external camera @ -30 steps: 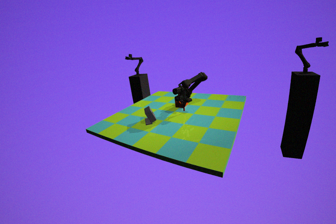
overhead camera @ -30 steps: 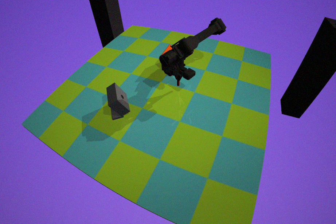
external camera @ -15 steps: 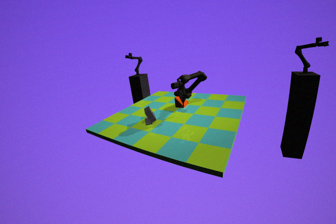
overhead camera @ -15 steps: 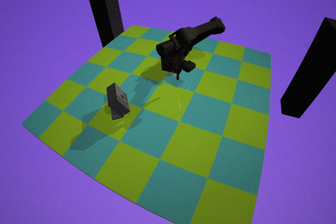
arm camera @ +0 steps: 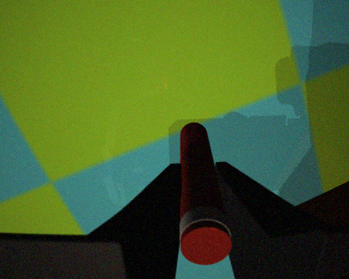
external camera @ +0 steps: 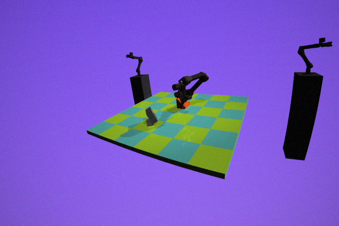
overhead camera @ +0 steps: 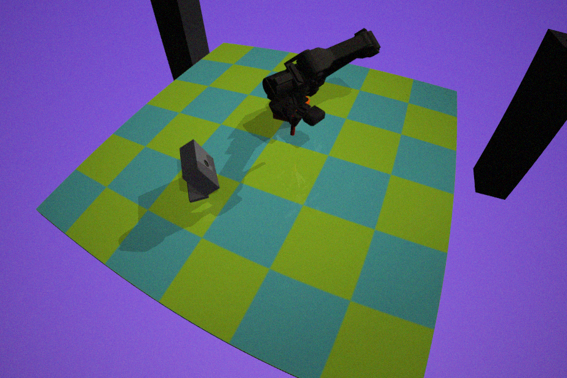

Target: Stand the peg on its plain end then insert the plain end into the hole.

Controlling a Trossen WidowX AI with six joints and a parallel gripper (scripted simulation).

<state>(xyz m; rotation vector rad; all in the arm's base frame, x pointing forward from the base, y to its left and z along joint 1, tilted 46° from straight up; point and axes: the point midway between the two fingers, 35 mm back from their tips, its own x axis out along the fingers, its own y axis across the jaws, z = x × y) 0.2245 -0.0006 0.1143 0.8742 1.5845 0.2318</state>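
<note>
Right now my gripper tip is 230 mm short of the grey sloped panel, 220 mm to the left of it and 40 mm above it. The rest, counted from my gripper tip: grey foot 250 mm ahead, 240 mm to the right, 100 mm below; peg 20 mm above.
</note>
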